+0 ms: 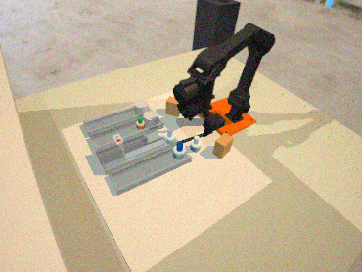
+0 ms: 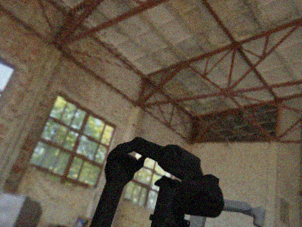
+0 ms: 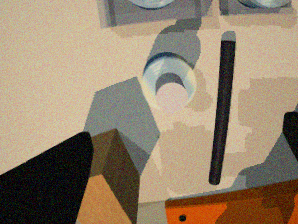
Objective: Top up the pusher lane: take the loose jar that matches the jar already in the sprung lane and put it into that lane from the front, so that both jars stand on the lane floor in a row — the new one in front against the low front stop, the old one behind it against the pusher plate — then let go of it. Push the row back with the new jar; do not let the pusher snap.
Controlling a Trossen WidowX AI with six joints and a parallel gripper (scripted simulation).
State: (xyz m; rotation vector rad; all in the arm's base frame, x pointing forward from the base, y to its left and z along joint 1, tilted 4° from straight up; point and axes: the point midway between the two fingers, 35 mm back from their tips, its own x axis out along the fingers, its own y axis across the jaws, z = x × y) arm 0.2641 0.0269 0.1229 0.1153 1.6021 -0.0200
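The thin black strip lies 5 cm behind my gripper tip, 4 cm to the right of it and 10 cm below it. From my gripper tip the other things lie so: sprung lane 21 cm ahead, 11 cm to the right, 9 cm below.
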